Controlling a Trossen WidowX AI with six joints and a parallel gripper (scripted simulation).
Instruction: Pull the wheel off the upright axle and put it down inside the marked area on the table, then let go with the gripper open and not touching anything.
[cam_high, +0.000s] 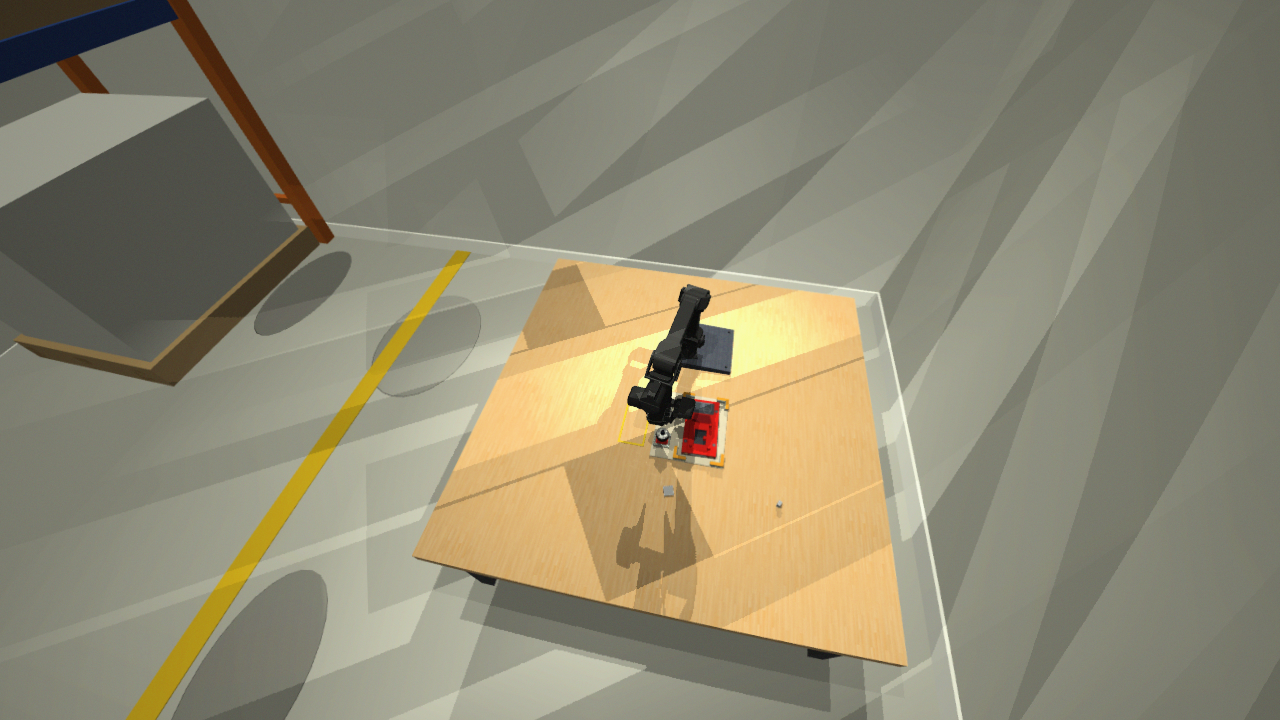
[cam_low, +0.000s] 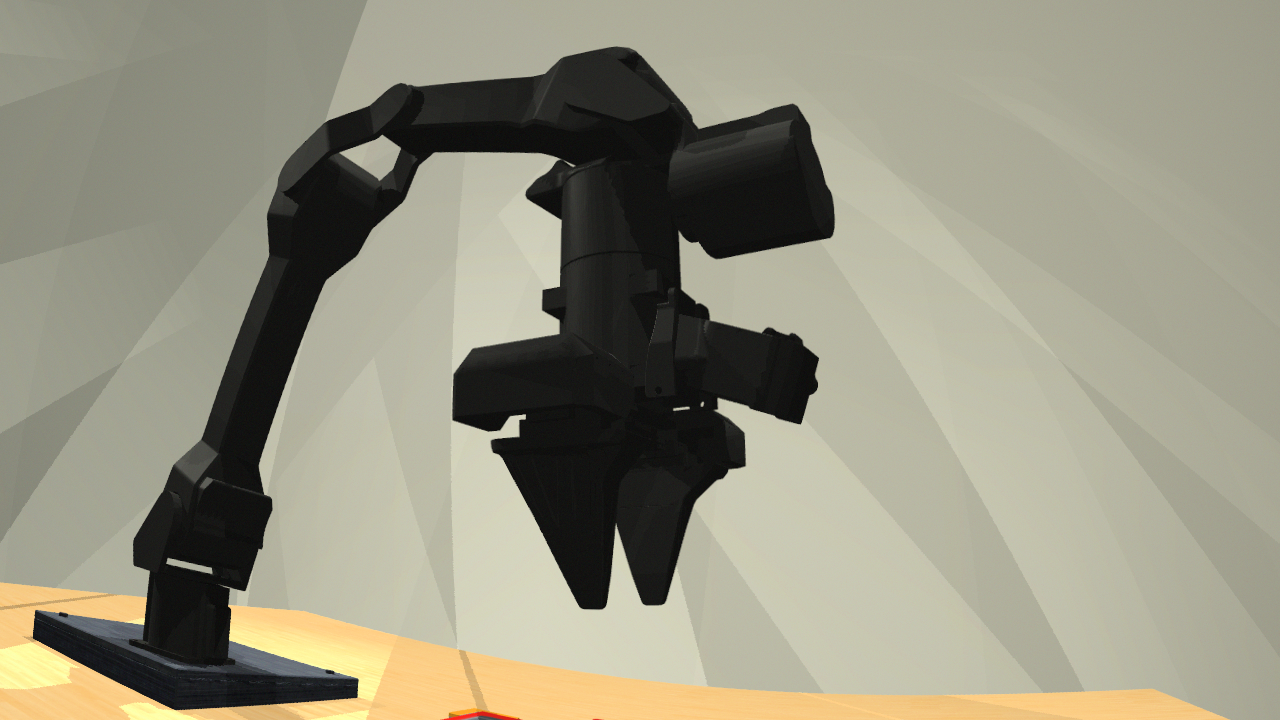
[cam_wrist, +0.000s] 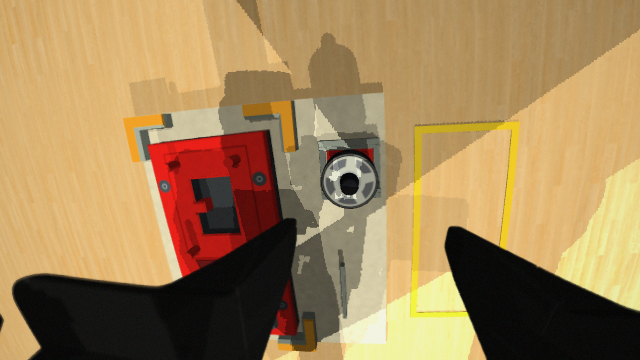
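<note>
My gripper tip is 9 cm above the wheel and 1 cm to the right of it. Round my gripper tip: base plate (12 cm to the left, 12 cm below, 4 cm behind); then black axle (9 cm below, 1 cm to the left).
</note>
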